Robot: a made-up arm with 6 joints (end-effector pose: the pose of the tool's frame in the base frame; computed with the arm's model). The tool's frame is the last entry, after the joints. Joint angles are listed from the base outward.
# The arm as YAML. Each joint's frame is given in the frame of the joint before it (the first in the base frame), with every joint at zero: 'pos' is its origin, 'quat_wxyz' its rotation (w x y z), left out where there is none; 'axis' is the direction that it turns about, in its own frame. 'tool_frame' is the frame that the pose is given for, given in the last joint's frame.
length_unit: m
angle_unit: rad
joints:
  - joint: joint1
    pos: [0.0, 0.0, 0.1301]
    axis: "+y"
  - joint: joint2
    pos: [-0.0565, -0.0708, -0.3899]
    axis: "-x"
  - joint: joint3
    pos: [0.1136, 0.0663, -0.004]
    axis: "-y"
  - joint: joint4
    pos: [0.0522, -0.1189, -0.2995]
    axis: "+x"
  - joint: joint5
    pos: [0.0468, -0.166, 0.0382]
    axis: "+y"
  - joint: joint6
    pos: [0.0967, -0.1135, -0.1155]
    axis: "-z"
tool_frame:
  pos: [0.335, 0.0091, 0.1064]
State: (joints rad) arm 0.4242 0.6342 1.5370 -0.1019 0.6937 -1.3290
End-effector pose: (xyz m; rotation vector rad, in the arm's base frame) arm 0.3160 0.0407 -0.2506 -0.8045 0.0130 1.5647
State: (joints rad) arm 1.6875 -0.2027 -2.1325 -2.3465 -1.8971 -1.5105
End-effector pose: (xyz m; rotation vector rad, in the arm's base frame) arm -0.1803 -0.0940 0.5073 2.5300 -1.4079 1.0598
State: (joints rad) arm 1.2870 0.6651 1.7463 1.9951 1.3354 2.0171
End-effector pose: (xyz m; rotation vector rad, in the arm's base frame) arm -0.0243 0.1637 -0.8079 -0.3689 1.1912 0.3057
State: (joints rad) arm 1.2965 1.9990 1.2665 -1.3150 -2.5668 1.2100
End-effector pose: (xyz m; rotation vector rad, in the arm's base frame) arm -0.4167 -0.0450 0.2901 1.8594 -0.2058 2.3485
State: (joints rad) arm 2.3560 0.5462 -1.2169 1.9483 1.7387 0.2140
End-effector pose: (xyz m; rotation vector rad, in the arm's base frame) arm -0.2742 0.1968 0.9469 -0.6886 -1.2170 1.4998
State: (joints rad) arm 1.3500 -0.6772 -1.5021 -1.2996 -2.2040 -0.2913
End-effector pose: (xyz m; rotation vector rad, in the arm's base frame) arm -0.1136 0.0524 0.0866 1.3145 -0.0754 0.4688
